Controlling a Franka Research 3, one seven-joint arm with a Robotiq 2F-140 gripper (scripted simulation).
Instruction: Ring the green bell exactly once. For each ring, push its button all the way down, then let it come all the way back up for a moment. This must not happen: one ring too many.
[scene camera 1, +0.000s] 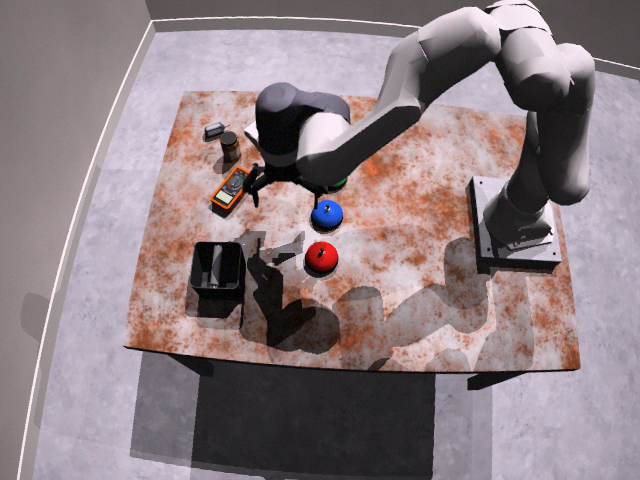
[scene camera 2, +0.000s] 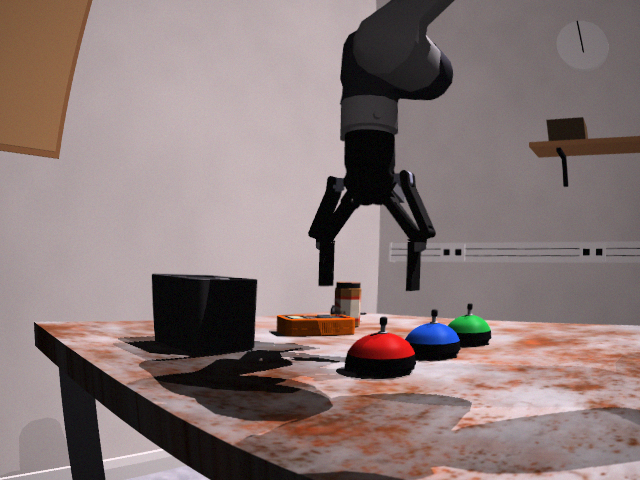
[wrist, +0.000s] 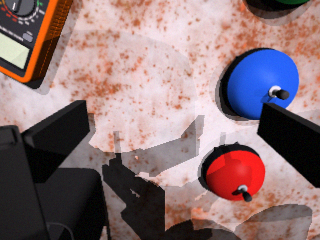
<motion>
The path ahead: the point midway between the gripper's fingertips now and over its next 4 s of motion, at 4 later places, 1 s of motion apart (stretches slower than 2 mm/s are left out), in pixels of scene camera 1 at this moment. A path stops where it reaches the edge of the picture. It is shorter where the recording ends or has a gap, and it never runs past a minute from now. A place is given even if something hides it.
My gripper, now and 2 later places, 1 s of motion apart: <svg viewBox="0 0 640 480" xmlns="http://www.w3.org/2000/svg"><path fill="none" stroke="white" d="M286 203L335 155L335 166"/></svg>
</motion>
